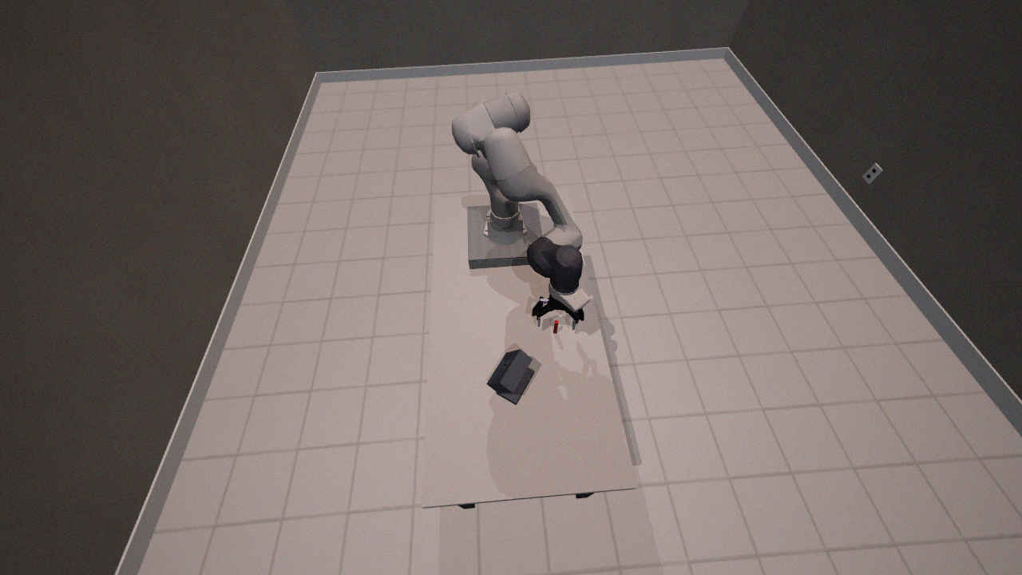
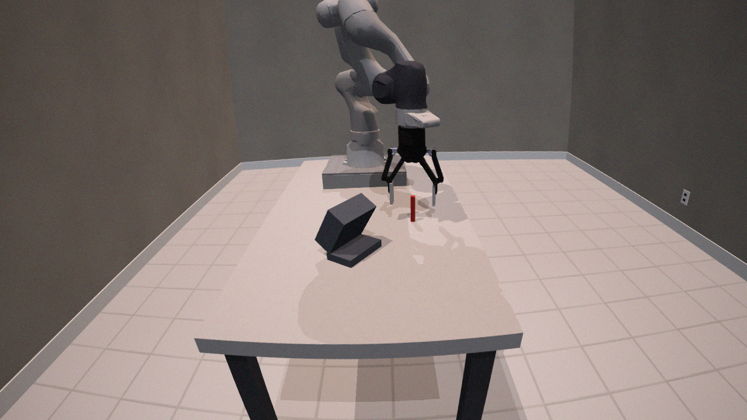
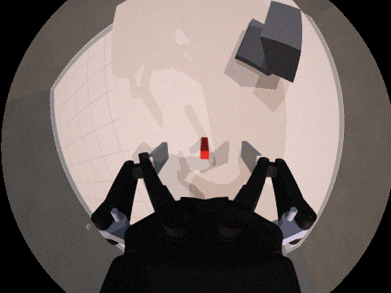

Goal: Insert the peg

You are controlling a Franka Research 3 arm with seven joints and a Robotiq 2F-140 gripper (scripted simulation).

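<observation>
Right now my hand is 3 cm above the red peg.
</observation>
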